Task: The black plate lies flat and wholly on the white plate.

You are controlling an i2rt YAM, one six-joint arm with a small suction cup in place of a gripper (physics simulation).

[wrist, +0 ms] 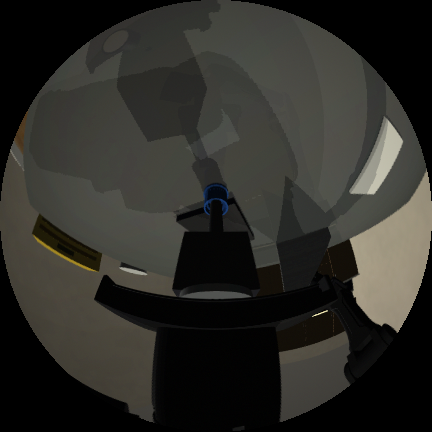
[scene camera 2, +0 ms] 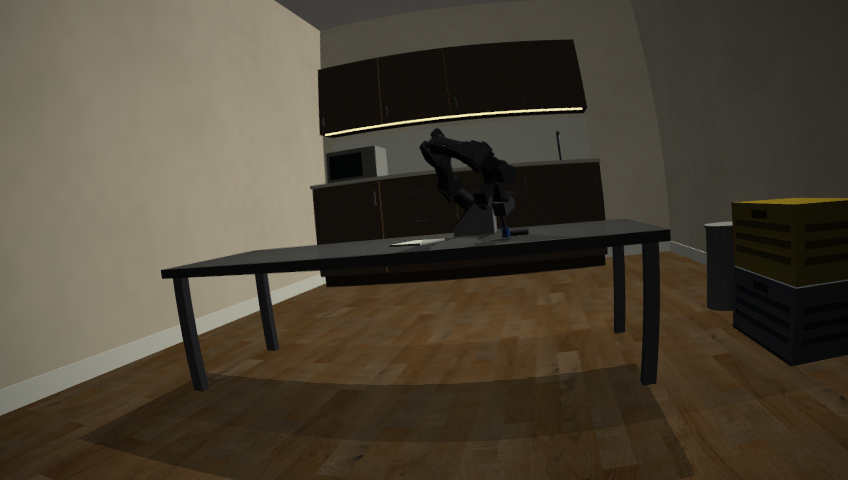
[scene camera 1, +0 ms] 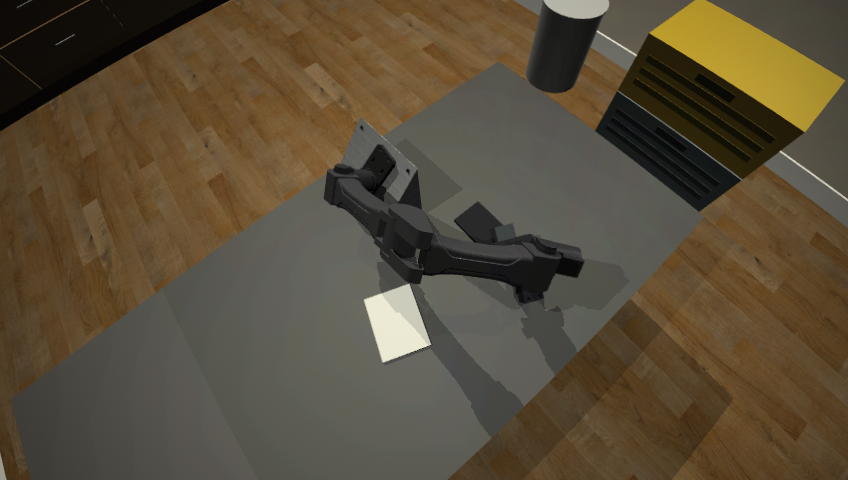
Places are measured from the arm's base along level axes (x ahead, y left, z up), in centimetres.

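Pixels of known places: hand, tool point: (wrist: 215, 193) (scene camera 2: 506, 235); arm's base, link origin: (wrist: 307, 278) (scene camera 2: 473, 206) (scene camera 1: 369, 181).
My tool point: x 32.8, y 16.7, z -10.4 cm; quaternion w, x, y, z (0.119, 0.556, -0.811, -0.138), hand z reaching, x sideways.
Observation:
Ahead of a thing's pixels: the offset from my tool point to its top centre. Level surfaces: height alone.
The black plate {dx -8.4, dy +2.2, dz +0.8 cm} (scene camera 1: 474, 220) (scene camera 2: 521, 231) (wrist: 239, 220) lies by itself on the grey table, partly hidden by the arm in scene camera 1. The white plate {dx -0.8, dy -30.9, dz +0.4 cm} (scene camera 1: 397, 325) (scene camera 2: 416, 242) (wrist: 378, 161) lies flat on the table, apart from the black plate, with nothing on it. My suction cup, the gripper (scene camera 2: 505, 233) (wrist: 216, 196), is blue and points down, low over the table at the near edge of the black plate. It is open and holds nothing. Whether it touches the plate or the table I cannot tell. The arm hides the cup in scene camera 1.
The arm's metal base bracket (scene camera 1: 410, 178) (scene camera 2: 474, 221) stands at the table's {dz -0.3 cm} (scene camera 1: 208, 356) (scene camera 2: 285, 255) back edge, close to the black plate. Yellow and dark crates (scene camera 1: 743, 65) (scene camera 2: 767, 237) and a grey bin (scene camera 1: 562, 50) (scene camera 2: 719, 267) stand on the floor beyond the table's end.

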